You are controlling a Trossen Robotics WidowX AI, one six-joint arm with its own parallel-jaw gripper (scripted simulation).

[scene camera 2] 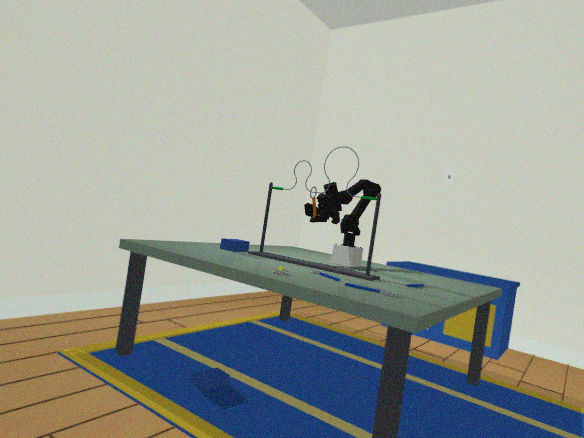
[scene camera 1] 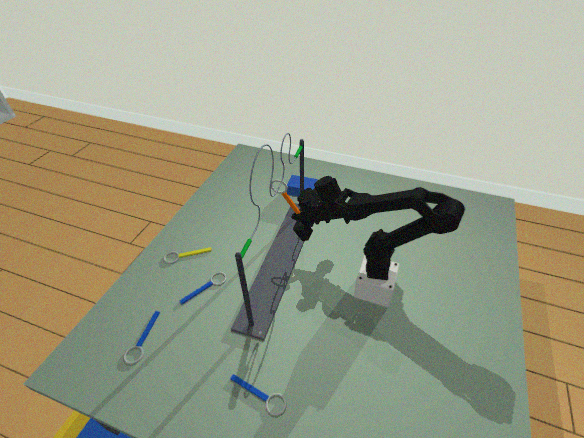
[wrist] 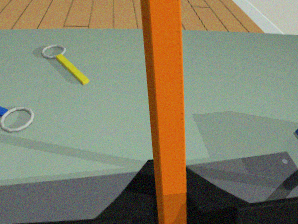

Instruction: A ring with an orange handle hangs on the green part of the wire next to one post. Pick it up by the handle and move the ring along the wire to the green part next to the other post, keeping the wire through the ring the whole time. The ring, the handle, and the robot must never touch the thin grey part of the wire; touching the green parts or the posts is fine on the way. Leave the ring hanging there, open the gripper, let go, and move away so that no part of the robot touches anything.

Path:
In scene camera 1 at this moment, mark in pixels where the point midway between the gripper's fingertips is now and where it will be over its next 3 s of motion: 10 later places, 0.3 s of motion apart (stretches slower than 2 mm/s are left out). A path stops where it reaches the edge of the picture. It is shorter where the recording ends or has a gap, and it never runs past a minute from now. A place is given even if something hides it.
My gripper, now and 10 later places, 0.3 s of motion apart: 292, 216; 290, 219; 289, 221; 288, 225; 286, 230; 283, 235; 279, 239; 276, 241; 273, 242; 271, 241; 269, 238

